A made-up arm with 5 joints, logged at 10 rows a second.
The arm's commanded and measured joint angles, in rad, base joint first. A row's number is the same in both.
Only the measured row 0 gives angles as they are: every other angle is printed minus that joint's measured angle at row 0.
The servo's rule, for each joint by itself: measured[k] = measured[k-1] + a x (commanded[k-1-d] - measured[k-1]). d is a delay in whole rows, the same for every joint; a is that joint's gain. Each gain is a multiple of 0.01, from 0.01 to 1. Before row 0 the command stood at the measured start. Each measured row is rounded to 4 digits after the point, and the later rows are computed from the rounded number. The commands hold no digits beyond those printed.
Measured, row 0:
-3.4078, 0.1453, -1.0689, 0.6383, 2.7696
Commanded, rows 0 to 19:
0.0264, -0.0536, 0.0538, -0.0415, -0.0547
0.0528, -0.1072, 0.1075, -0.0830, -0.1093
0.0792, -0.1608, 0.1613, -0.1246, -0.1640
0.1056, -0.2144, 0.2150, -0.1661, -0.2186
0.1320, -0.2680, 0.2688, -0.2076, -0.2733
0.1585, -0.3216, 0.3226, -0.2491, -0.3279
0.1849, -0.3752, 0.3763, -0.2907, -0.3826
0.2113, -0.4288, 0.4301, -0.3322, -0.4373
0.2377, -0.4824, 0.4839, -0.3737, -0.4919
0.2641, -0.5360, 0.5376, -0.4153, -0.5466
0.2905, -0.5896, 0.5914, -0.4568, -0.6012
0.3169, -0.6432, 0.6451, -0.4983, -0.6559
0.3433, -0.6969, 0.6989, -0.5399, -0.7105
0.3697, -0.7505, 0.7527, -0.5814, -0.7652
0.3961, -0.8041, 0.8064, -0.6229, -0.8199
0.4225, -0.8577, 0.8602, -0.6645, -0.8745
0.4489, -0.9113, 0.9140, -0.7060, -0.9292
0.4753, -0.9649, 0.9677, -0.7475, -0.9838
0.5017, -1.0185, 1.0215, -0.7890, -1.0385
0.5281, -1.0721, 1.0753, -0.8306, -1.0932
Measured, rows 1 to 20:
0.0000, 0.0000, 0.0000, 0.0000, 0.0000
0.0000, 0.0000, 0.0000, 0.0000, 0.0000
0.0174, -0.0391, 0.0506, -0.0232, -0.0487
0.0408, -0.0888, 0.1041, -0.0567, -0.1026
0.0661, -0.1414, 0.1579, -0.0947, -0.1572
0.0922, -0.1947, 0.2116, -0.1347, -0.2118
0.1185, -0.2482, 0.2654, -0.1755, -0.2665
0.1449, -0.3018, 0.3192, -0.2167, -0.3211
0.1713, -0.3554, 0.3729, -0.2581, -0.3758
0.1977, -0.4090, 0.4267, -0.2996, -0.4305
0.2241, -0.4626, 0.4805, -0.3411, -0.4851
0.2505, -0.5162, 0.5342, -0.3827, -0.5398
0.2769, -0.5698, 0.5880, -0.4242, -0.5944
0.3033, -0.6234, 0.6417, -0.4657, -0.6491
0.3297, -0.6771, 0.6955, -0.5073, -0.7037
0.3561, -0.7307, 0.7493, -0.5488, -0.7584
0.3825, -0.7843, 0.8030, -0.5903, -0.8131
0.4089, -0.8379, 0.8568, -0.6319, -0.8677
0.4353, -0.8915, 0.9106, -0.6734, -0.9224
0.4617, -0.9451, 0.9643, -0.7149, -0.9770
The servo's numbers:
d 2
a 0.66 0.73 0.94 0.56 0.89

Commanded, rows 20 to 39:
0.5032, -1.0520, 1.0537, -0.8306, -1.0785
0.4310, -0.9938, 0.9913, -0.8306, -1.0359
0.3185, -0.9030, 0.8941, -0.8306, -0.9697
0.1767, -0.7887, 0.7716, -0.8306, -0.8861
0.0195, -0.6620, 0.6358, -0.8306, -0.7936
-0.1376, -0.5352, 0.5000, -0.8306, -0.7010
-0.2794, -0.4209, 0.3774, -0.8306, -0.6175
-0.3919, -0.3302, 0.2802, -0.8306, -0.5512
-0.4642, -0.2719, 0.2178, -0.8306, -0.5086
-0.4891, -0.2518, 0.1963, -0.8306, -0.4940
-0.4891, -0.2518, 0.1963, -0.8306, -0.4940
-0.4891, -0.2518, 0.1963, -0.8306, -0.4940
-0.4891, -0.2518, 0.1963, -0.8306, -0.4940
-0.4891, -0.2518, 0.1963, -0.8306, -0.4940
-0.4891, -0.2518, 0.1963, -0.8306, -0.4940
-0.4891, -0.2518, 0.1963, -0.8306, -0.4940
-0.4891, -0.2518, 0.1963, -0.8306, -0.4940
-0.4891, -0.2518, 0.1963, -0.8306, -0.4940
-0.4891, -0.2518, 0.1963, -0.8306, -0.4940
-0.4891, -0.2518, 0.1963, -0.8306, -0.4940
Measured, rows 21 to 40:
0.4881, -0.9987, 1.0181, -0.7564, -1.0317
0.5145, -1.0523, 1.0719, -0.7980, -1.0864
0.5070, -1.0521, 1.0548, -0.8163, -1.0794
0.4568, -1.0095, 0.9951, -0.8243, -1.0407
0.3655, -0.9318, 0.9002, -0.8278, -0.9775
0.2409, -0.8273, 0.7793, -0.8294, -0.8962
0.0948, -0.7066, 0.6444, -0.8301, -0.8049
-0.0586, -0.5815, 0.5087, -0.8304, -0.7124
-0.2043, -0.4643, 0.3853, -0.8305, -0.6279
-0.3281, -0.3664, 0.2865, -0.8306, -0.5596
-0.4179, -0.2974, 0.2219, -0.8306, -0.5142
-0.4649, -0.2641, 0.1978, -0.8306, -0.4962
-0.4809, -0.2551, 0.1964, -0.8306, -0.4942
-0.4863, -0.2527, 0.1963, -0.8306, -0.4940
-0.4881, -0.2520, 0.1963, -0.8306, -0.4940
-0.4888, -0.2519, 0.1963, -0.8306, -0.4940
-0.4890, -0.2518, 0.1963, -0.8306, -0.4940
-0.4891, -0.2518, 0.1963, -0.8306, -0.4940
-0.4891, -0.2518, 0.1963, -0.8306, -0.4940
-0.4891, -0.2518, 0.1963, -0.8306, -0.4940

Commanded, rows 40 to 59:
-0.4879, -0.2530, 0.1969, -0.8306, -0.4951
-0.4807, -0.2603, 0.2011, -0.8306, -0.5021
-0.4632, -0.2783, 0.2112, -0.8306, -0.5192
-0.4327, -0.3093, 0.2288, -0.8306, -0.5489
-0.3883, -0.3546, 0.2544, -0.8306, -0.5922
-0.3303, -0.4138, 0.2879, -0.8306, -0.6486
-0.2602, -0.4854, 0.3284, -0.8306, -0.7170
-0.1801, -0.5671, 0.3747, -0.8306, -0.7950
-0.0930, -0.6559, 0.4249, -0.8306, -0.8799
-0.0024, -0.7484, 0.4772, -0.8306, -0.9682
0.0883, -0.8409, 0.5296, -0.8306, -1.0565
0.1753, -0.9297, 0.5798, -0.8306, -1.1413
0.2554, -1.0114, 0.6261, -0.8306, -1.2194
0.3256, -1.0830, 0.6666, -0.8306, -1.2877
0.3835, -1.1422, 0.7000, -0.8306, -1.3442
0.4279, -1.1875, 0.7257, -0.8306, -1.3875
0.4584, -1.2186, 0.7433, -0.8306, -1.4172
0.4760, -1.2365, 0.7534, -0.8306, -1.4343
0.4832, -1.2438, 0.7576, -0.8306, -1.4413
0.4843, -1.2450, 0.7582, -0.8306, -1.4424
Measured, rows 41 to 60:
-0.4891, -0.2518, 0.1963, -0.8306, -0.4940
-0.4891, -0.2518, 0.1963, -0.8306, -0.4940
-0.4883, -0.2527, 0.1969, -0.8306, -0.4950
-0.4833, -0.2582, 0.2008, -0.8306, -0.5013
-0.4700, -0.2729, 0.2106, -0.8306, -0.5172
-0.4454, -0.2995, 0.2277, -0.8306, -0.5454
-0.4077, -0.3397, 0.2528, -0.8306, -0.5871
-0.3566, -0.3938, 0.2858, -0.8306, -0.6418
-0.2930, -0.4607, 0.3258, -0.8306, -0.7087
-0.2185, -0.5384, 0.3718, -0.8306, -0.7855
-0.1357, -0.6242, 0.4217, -0.8306, -0.8695
-0.0477, -0.7149, 0.4739, -0.8306, -0.9573
0.0421, -0.8069, 0.5263, -0.8306, -1.0456
0.1300, -0.8965, 0.5766, -0.8306, -1.1308
0.2128, -0.9804, 0.6231, -0.8306, -1.2097
0.2872, -1.0553, 0.6640, -0.8306, -1.2791
0.3508, -1.1187, 0.6978, -0.8306, -1.3370
0.4017, -1.1689, 0.7240, -0.8306, -1.3819
0.4391, -1.2052, 0.7421, -0.8306, -1.4133
0.4635, -1.2280, 0.7527, -0.8306, -1.4320

